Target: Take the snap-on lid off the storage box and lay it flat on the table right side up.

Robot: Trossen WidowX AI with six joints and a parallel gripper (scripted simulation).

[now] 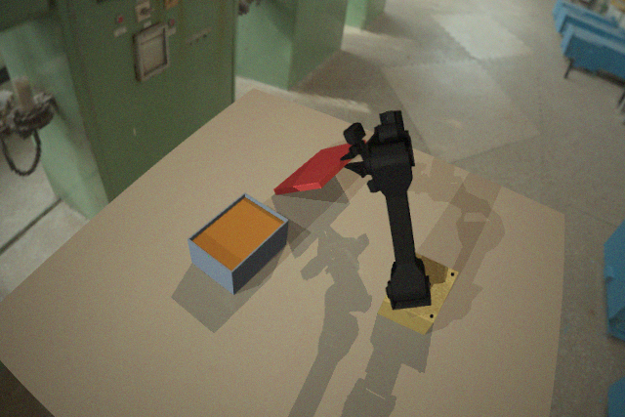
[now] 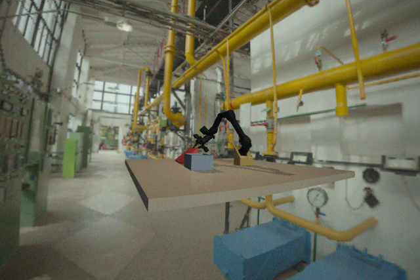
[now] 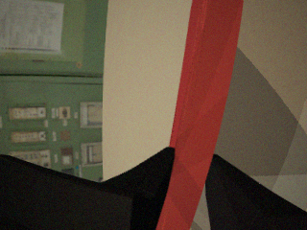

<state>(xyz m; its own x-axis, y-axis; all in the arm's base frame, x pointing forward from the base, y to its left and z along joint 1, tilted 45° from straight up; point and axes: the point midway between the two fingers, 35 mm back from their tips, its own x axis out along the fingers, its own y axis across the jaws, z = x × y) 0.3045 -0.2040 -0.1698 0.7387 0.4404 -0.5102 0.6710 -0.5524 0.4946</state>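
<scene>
The lid is 7 cm ahead of my gripper tip and 5 cm below it. Round my gripper tip: storage box (35 cm to the left, 9 cm ahead, 7 cm below).
</scene>
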